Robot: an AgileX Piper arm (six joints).
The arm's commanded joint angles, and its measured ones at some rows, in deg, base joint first. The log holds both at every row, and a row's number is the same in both.
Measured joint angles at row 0:
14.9 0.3 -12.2 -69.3 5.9 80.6
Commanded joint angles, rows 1 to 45:
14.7 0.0 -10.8 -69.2 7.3 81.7
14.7 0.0 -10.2 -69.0 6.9 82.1
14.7 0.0 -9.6 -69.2 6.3 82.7
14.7 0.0 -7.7 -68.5 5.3 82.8
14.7 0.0 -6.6 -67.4 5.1 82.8
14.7 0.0 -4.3 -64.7 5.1 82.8
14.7 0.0 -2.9 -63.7 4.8 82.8
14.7 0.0 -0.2 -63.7 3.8 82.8
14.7 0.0 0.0 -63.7 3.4 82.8
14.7 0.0 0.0 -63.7 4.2 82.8
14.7 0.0 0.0 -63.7 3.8 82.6
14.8 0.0 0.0 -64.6 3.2 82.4
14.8 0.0 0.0 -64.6 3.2 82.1
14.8 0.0 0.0 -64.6 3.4 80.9
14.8 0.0 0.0 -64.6 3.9 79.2
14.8 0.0 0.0 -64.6 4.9 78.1
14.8 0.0 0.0 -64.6 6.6 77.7
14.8 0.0 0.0 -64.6 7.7 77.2
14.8 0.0 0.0 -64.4 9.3 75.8
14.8 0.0 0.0 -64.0 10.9 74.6
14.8 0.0 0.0 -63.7 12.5 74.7
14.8 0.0 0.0 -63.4 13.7 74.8
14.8 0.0 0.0 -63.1 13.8 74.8
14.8 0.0 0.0 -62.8 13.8 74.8
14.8 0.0 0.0 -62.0 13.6 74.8
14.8 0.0 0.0 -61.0 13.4 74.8
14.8 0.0 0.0 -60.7 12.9 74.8
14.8 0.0 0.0 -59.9 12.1 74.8
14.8 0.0 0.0 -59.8 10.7 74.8
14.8 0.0 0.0 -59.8 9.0 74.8
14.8 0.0 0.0 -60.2 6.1 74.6
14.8 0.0 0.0 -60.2 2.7 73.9
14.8 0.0 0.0 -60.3 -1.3 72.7
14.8 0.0 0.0 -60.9 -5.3 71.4
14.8 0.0 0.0 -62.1 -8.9 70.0
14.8 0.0 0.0 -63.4 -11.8 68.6
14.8 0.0 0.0 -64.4 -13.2 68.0
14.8 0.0 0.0 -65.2 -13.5 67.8
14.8 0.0 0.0 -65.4 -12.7 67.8
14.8 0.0 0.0 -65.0 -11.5 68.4
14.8 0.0 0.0 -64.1 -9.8 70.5
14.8 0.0 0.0 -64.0 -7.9 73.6
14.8 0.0 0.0 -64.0 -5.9 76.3
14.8 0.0 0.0 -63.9 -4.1 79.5
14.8 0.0 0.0 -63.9 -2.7 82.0
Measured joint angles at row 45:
14.9 0.3 -0.3 -63.9 -8.8 72.8
